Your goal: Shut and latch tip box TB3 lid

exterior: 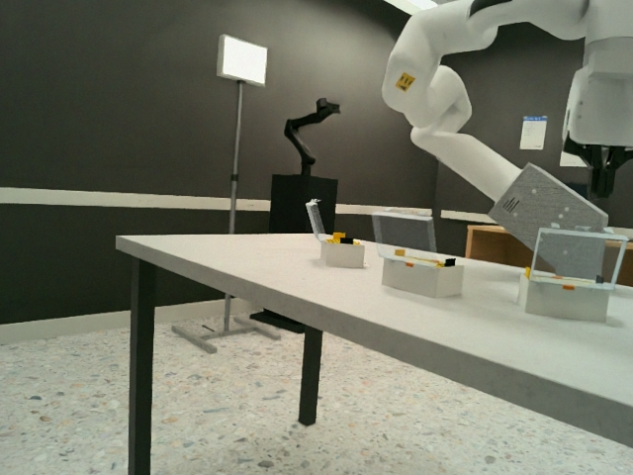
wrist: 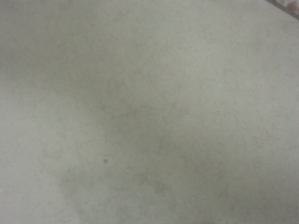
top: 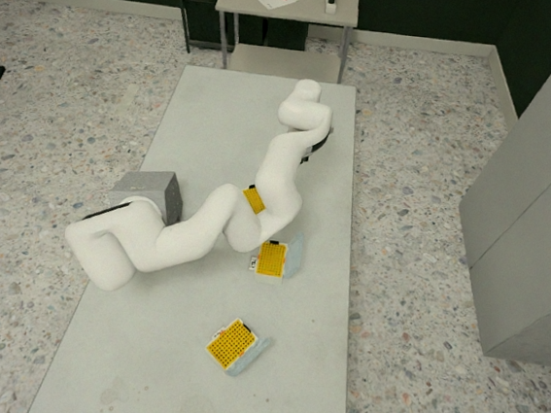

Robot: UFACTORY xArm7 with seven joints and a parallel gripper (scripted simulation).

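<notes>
Right now my hand is 110 mm above the clear lid, 70 mm past it and 30 mm to the left of it. From my hand the other things lie so: small label (270 mm to the right, 200 mm below, 140 mm behind).
</notes>
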